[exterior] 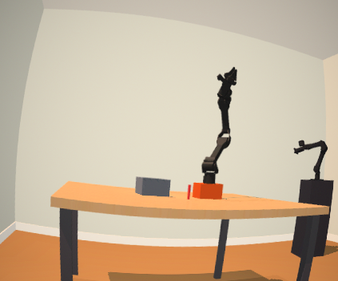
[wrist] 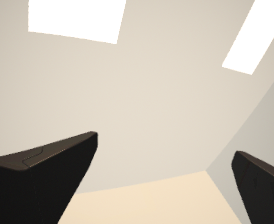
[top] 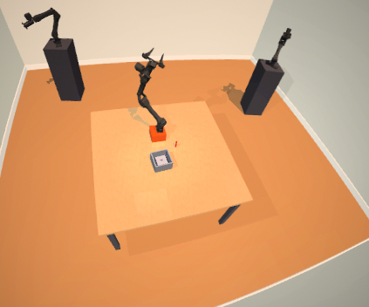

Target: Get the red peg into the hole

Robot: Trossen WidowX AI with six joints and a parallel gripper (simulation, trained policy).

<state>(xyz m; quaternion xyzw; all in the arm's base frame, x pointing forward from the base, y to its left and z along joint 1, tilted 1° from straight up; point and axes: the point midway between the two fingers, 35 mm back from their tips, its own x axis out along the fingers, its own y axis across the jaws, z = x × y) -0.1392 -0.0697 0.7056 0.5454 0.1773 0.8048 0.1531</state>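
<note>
Right now the red peg is 27 cm ahead of my gripper tip, 20 cm to the left of it and 79 cm below it. Round my gripper tip: grey box 47 cm ahead, 6 cm to the left, 80 cm below.
</note>
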